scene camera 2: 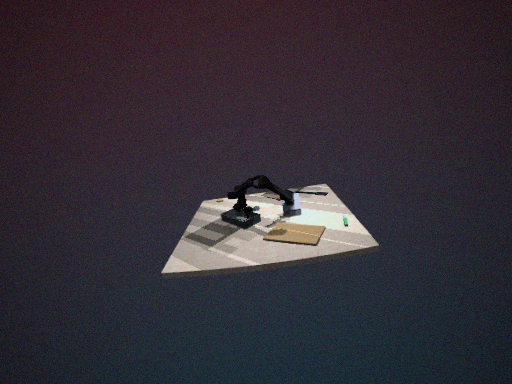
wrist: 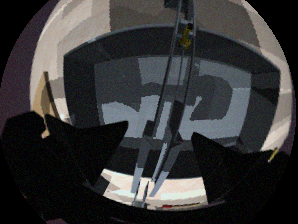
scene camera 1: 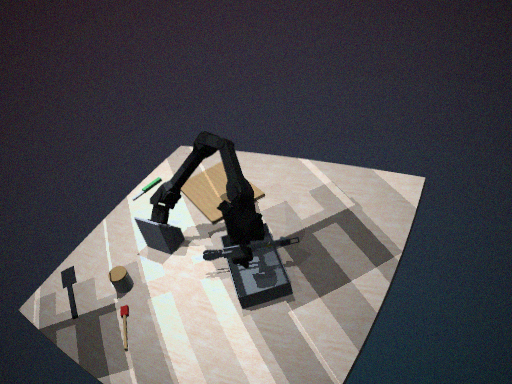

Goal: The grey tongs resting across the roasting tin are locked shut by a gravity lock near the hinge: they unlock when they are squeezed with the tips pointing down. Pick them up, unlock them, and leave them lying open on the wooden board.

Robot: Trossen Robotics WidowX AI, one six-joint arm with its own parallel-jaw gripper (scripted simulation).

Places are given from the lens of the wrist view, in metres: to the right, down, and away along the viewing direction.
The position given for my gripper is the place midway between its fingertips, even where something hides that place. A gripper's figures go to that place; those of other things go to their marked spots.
my gripper [wrist: 160, 130]: 0.02, 0.02, 0.09
roasting tin [wrist: 117, 76]: -0.05, -0.06, 0.11
wooden board [wrist: 44, 104]: -0.36, -0.03, 0.15
The marked spots on the wooden board and the roasting tin are 0.31 m apart.
